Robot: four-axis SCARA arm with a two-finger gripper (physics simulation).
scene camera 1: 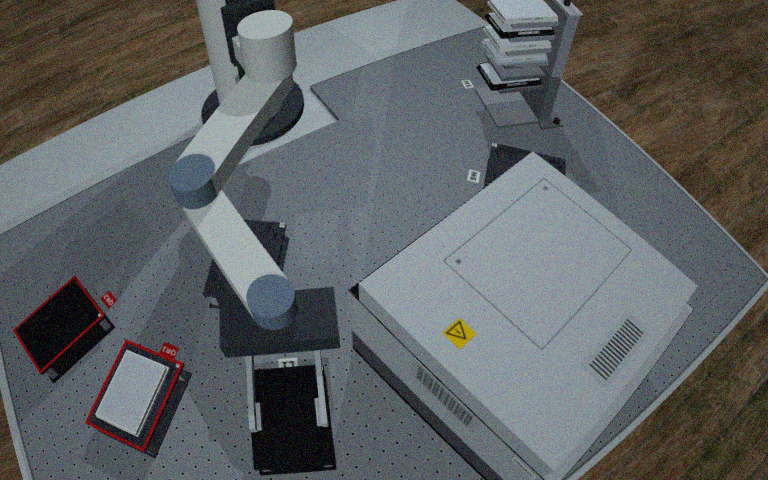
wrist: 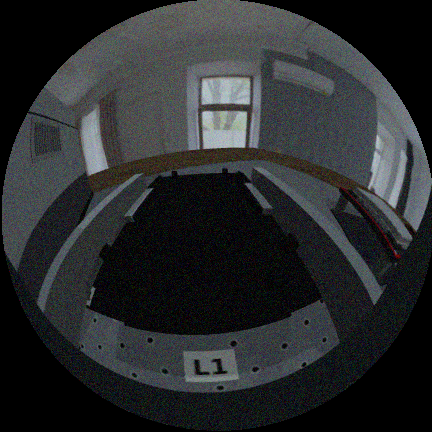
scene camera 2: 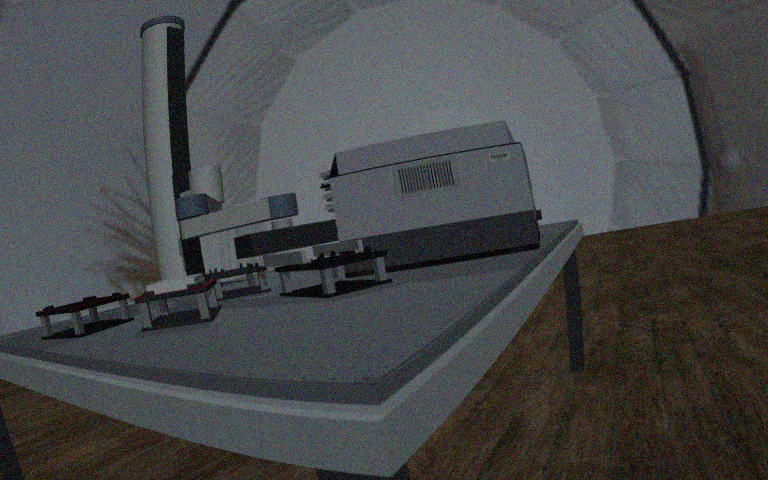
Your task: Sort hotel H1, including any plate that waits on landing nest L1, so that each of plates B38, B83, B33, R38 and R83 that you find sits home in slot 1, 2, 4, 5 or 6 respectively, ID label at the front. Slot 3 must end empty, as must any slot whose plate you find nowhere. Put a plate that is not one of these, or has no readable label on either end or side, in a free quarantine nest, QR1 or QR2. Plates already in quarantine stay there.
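Places are measured from the arm's base along level axes (x ahead, y left, z up), in millimetres.
Pixels of known places: gripper, between the fingertips: [scene camera 1: 288, 428] [wrist: 197, 178] [scene camera 2: 333, 251].
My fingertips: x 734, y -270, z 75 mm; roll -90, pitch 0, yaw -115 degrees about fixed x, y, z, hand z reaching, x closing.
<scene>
Ahead of a thing's pixels: the offset from my fingertips to its middle. "pt": to the spot under its first point.
My gripper [scene camera 1: 288, 416] [wrist: 197, 178] is closed in to a narrow spacing, its two long fingers level over landing nest L1 {dz -32, dx -21, dy +10 mm} [scene camera 1: 293, 459] [scene camera 2: 362, 257], with nothing between them. The nest's top is black, and I make out no plate on it. Hotel H1 {dz +112, dx -394, dy +817 mm} [scene camera 1: 557, 62] stands at the back right in scene camera 1, holding several stacked plates, some white and some with black sides; their labels are too small to read. Quarantine nest QR1 {dz -34, dx -177, dy -202 mm} [scene camera 1: 159, 408] bears a white plate {dz -5, dx -177, dy -202 mm} [scene camera 1: 131, 390]. Quarantine nest QR2 {dz -34, dx -376, dy -297 mm} [scene camera 1: 59, 325] shows a bare black top.
A large pale instrument {dz +59, dx +71, dy +371 mm} [scene camera 1: 538, 254] [scene camera 2: 433, 198] stands right of L1, close to the gripper. A dark nest {dz -34, dx -202, dy +642 mm} [scene camera 1: 504, 161] is partly hidden behind it. Another dark nest {pt dz -12, dx -326, dy +139 mm} [scene camera 1: 271, 237] stands under my forearm. The column [scene camera 2: 161, 141] rises at the back left.
</scene>
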